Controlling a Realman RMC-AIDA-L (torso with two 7-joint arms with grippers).
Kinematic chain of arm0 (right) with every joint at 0, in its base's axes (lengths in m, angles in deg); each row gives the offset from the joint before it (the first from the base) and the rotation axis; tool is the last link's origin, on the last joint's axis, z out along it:
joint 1: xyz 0 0 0.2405 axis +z
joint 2: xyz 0 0 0 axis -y
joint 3: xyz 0 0 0.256 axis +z
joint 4: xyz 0 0 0 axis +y
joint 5: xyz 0 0 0.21 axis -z
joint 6: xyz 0 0 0 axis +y
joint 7: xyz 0 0 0.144 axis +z
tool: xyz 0 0 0
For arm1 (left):
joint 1: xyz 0 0 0.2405 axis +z
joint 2: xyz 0 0 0 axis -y
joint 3: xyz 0 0 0.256 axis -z
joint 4: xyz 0 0 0 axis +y
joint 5: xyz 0 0 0.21 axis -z
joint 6: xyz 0 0 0 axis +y
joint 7: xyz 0 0 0.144 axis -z
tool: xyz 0 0 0
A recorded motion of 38 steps. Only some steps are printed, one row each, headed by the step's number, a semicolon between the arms.
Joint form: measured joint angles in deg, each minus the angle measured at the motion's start. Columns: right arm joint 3, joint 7, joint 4, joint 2, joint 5, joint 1, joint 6; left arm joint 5, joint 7, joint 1, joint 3, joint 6, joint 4, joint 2.
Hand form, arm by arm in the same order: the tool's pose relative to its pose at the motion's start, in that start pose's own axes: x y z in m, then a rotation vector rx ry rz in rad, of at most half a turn. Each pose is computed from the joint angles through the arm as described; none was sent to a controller.
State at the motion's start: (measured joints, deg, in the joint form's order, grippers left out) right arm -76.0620 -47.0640 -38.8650 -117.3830 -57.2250 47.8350 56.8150; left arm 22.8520 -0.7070 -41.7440 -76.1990 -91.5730 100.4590 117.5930
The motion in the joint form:
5: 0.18 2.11 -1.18 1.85 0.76 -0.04 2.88; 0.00 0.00 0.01 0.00 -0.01 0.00 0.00
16: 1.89 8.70 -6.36 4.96 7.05 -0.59 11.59; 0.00 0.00 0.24 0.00 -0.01 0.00 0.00
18: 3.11 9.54 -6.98 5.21 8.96 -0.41 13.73; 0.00 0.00 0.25 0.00 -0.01 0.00 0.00
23: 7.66 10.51 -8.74 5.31 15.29 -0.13 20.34; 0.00 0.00 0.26 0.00 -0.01 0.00 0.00
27: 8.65 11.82 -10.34 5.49 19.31 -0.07 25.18; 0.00 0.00 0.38 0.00 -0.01 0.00 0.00
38: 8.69 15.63 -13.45 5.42 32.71 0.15 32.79; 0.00 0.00 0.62 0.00 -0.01 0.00 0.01
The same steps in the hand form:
5: -0.0019 -0.0083 -0.0125 0.0056 0.0243 0.0132; -0.0001 0.0000 0.0000 0.0000 -0.0003 -0.0001
16: -0.0026 -0.0234 -0.0434 0.0452 0.1186 0.0393; -0.0013 -0.0009 0.0003 0.0011 -0.0028 -0.0030
18: -0.0019 -0.0257 -0.0489 0.0518 0.1429 0.0463; -0.0014 -0.0010 0.0003 0.0012 -0.0029 -0.0032
23: 0.0044 -0.0318 -0.0641 0.0682 0.2185 0.0621; -0.0014 -0.0010 0.0004 0.0012 -0.0031 -0.0033
27: 0.0112 -0.0329 -0.0735 0.0829 0.2954 0.0667; -0.0021 -0.0015 0.0005 0.0018 -0.0044 -0.0048
38: 0.0291 -0.0445 -0.0939 0.2239 0.4960 0.0710; -0.0034 -0.0023 0.0009 0.0027 -0.0071 -0.0079

